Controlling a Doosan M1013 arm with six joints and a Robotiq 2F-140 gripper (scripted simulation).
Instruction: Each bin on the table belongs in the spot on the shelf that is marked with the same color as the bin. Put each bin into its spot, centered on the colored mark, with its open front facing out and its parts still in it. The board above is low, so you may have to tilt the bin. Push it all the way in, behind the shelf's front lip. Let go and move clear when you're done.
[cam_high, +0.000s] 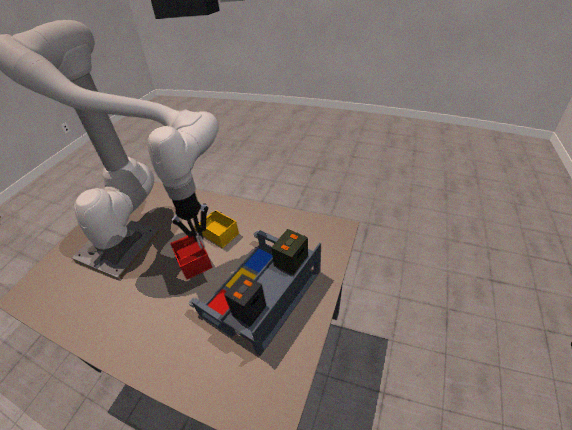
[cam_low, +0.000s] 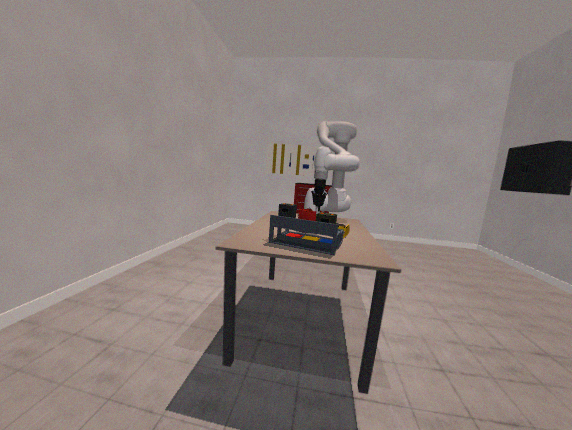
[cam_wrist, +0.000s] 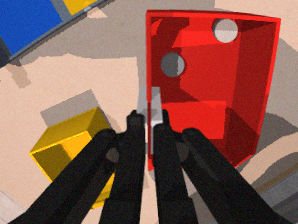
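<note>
The red bin is 40 mm to the right of my hand, 40 mm below it and 30 mm behind it. Also, from my hand: yellow bin (170 mm to the left, 120 mm below, 70 mm behind); then grey shelf (300 mm ahead, 60 mm below, 50 mm to the right).
</note>
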